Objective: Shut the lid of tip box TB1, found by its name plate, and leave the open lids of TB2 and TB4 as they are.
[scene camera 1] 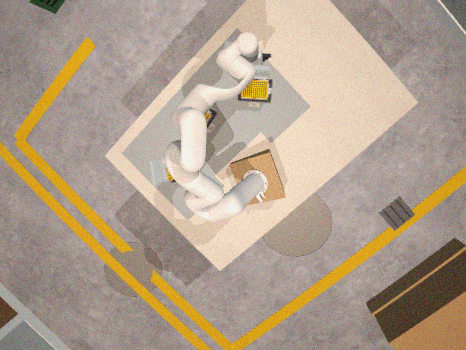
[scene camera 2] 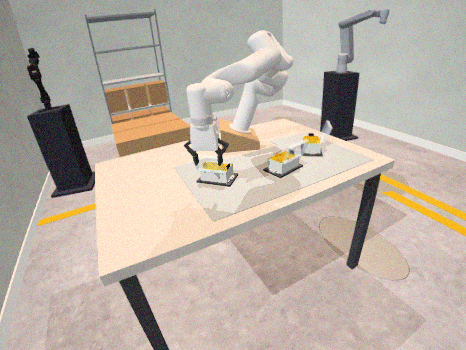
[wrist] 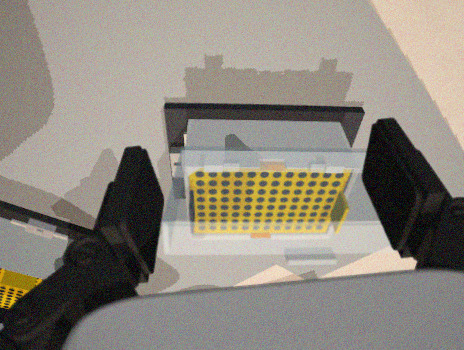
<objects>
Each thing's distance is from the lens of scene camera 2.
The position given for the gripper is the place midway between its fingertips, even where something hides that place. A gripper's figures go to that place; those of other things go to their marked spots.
gripper (scene camera 2: 208,164): 0.96 m
tip box TB2 (scene camera 2: 278,169): 1.11 m
</objects>
